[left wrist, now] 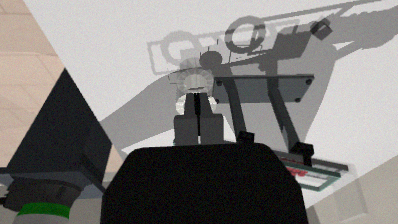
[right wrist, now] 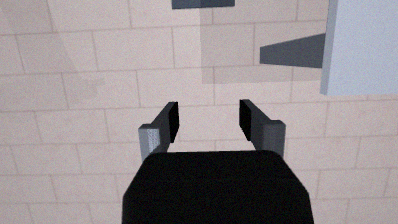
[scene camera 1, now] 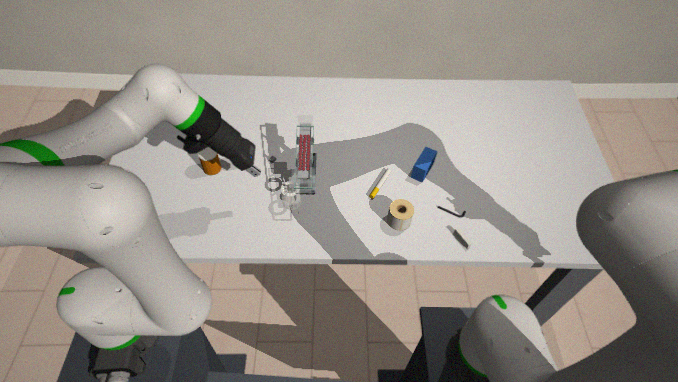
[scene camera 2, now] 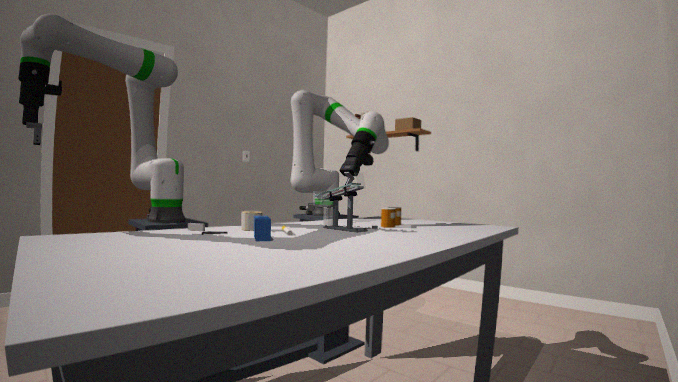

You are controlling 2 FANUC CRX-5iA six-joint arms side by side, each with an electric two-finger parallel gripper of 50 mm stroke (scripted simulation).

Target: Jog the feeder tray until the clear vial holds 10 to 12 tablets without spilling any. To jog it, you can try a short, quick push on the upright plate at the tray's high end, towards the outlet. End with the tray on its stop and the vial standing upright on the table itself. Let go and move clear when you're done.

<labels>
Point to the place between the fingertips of the right gripper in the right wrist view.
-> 208, 113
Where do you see a feeder tray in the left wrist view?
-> At 348, 194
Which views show the right gripper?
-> The right wrist view and scene camera 2 only.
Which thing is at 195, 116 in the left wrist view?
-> The left gripper.
</labels>
